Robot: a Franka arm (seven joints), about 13 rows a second.
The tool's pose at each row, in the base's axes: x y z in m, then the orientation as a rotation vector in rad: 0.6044 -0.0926 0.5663 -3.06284 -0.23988 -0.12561; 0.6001 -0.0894 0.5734 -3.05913 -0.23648 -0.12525; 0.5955 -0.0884 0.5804 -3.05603 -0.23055 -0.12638; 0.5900 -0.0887 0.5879 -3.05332 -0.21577 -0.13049; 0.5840 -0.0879 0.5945 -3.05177 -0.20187 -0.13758; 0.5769 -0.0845 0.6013 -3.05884 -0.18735 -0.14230; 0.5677 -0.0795 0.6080 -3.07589 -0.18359 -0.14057; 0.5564 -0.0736 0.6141 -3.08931 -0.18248 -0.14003; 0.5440 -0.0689 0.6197 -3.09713 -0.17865 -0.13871; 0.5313 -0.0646 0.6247 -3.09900 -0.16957 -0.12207; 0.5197 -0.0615 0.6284 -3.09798 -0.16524 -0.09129; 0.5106 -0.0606 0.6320 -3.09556 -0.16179 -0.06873; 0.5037 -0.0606 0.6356 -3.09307 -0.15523 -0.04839
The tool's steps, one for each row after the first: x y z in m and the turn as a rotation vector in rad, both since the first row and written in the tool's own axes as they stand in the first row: -0.0031 -0.0043 -0.0072 0.00388 0.00024 0.00218; -0.0069 -0.0064 -0.0144 0.00714 0.00145 0.00599; -0.0117 -0.0074 -0.0223 0.01011 0.00479 0.01551; -0.0169 -0.0096 -0.0293 0.01153 0.00991 0.02441; -0.0228 -0.0144 -0.0363 0.00458 0.01260 0.03378; -0.0305 -0.0212 -0.0433 -0.01206 0.00978 0.03627; -0.0402 -0.0292 -0.0498 -0.02530 0.00805 0.03699; -0.0512 -0.0361 -0.0560 -0.03282 0.00648 0.03947; -0.0626 -0.0427 -0.0616 -0.03291 -0.00409 0.04571; -0.0733 -0.0478 -0.0659 -0.02921 -0.02354 0.04923; -0.0818 -0.0503 -0.0701 -0.02501 -0.03767 0.05199; -0.0883 -0.0516 -0.0742 -0.02098 -0.05033 0.05670
